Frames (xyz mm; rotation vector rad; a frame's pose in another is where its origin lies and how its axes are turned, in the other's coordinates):
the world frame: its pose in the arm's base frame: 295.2 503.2 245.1 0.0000 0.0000 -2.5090
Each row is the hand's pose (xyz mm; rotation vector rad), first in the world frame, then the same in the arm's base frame.
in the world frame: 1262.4 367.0 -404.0 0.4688 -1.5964 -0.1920
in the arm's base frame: -505.9 -539.2 -158.9 -1.7702 -1.2161 -1.9284
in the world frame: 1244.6 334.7 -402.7 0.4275 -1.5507 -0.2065
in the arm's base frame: -510.7 -502.6 -157.6 -1.7447 -1.1563 -1.9895
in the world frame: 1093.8 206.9 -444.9 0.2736 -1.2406 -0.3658
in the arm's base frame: -464.6 -310.4 -199.8 -1.5158 -0.8950 -2.3961
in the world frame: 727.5 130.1 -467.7 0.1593 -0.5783 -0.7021
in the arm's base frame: -214.6 -31.9 -222.6 0.7376 0.4887 2.9238
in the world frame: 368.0 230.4 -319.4 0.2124 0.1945 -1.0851
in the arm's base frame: 134.6 99.8 -74.3 -0.3281 0.1848 2.6598
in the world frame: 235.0 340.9 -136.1 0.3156 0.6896 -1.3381
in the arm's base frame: 307.2 89.3 109.0 -0.8819 0.1000 2.2548
